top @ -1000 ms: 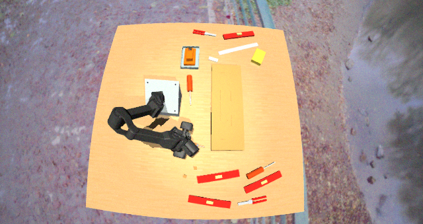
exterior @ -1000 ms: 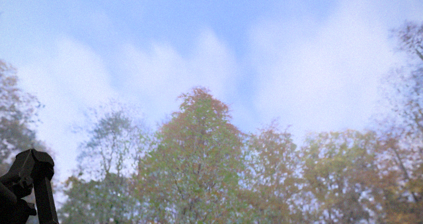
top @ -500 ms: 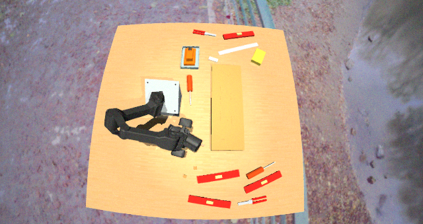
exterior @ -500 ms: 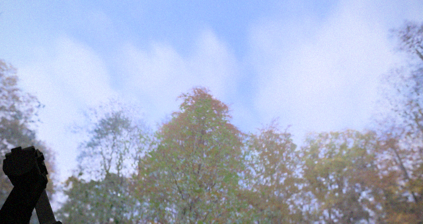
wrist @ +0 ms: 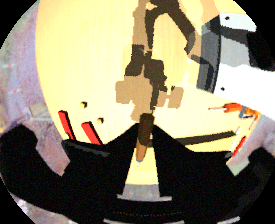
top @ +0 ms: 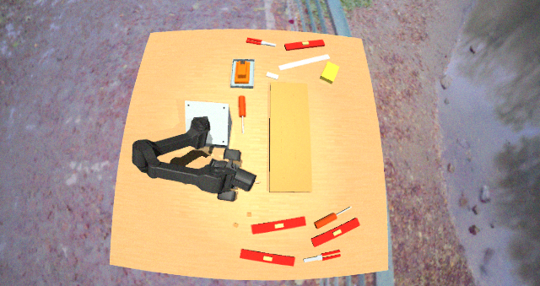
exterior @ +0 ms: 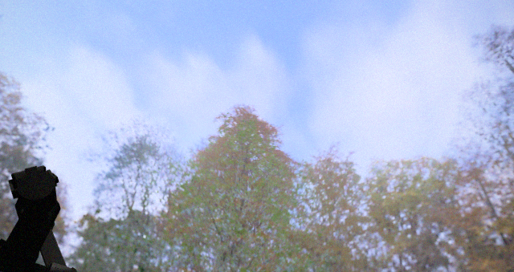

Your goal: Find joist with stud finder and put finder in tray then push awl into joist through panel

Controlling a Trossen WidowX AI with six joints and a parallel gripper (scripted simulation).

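The awl lies 6 cm ahead of my gripper tip and 1 cm to the right of it. The rest, counted from my gripper tip: orange stud finder 56 cm to the left, 8 cm below, 4 cm ahead; then white cylinder 53 cm to the left, 19 cm ahead, 12 cm below; then grey tray 55 cm to the left, 11 cm below, 4 cm ahead.
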